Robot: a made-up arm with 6 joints.
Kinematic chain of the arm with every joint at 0, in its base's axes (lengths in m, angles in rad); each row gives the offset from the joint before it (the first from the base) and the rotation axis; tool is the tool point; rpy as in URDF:
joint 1: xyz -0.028 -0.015 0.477 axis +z
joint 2: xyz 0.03 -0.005 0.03 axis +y
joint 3: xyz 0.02 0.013 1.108 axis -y
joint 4: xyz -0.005 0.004 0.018 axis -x
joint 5: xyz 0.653 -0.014 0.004 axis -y
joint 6: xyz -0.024 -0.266 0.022 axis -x
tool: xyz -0.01 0.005 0.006 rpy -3.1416 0 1.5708
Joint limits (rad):
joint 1: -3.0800..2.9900
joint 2: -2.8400..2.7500
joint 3: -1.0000..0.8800
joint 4: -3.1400..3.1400
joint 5: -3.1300..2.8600
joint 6: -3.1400..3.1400
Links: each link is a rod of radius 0.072 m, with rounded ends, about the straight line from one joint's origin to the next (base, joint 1, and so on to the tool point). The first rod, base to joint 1, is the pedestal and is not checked.
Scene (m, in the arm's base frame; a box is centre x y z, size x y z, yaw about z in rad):
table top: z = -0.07
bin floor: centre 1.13 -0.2 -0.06 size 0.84 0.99 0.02 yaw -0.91
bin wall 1: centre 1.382 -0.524 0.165 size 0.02 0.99 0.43 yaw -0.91
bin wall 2: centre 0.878 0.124 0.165 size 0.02 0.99 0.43 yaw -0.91
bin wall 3: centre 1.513 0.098 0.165 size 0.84 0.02 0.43 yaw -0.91
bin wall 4: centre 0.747 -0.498 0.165 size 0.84 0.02 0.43 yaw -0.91
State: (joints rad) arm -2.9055 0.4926 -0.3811 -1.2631 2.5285 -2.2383
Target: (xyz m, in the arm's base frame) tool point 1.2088 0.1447 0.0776
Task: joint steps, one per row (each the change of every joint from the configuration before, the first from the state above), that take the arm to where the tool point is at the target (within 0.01 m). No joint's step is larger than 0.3 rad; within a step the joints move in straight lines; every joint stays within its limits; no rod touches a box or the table.
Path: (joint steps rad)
1: 0.2692 -0.0297 0.0778 -0.0382 0.0331 0.1093
2: 0.2692 -0.0297 0.0778 -0.0381 0.0332 0.1092
3: 0.2692 -0.0297 0.0778 -0.0382 0.0331 0.1093
4: 0.2692 -0.0297 0.0778 -0.0382 0.0331 0.1093
5: 0.2693 -0.0297 0.0778 -0.0381 0.0332 0.1092
6: 0.2692 -0.0298 0.0778 -0.0382 0.0331 0.1093
7: 0.2593 0.1999 0.0372 -0.0932 -0.0361 -0.1293
8: 0.2593 0.1998 0.0371 -0.0932 -0.0361 -0.1293
9: 0.2594 0.1998 0.0372 -0.0931 -0.0362 -0.1292
10: 0.2593 0.1999 0.0372 -0.0932 -0.0361 -0.1293
11: 0.2594 0.1998 0.0371 -0.0932 -0.0361 -0.1293

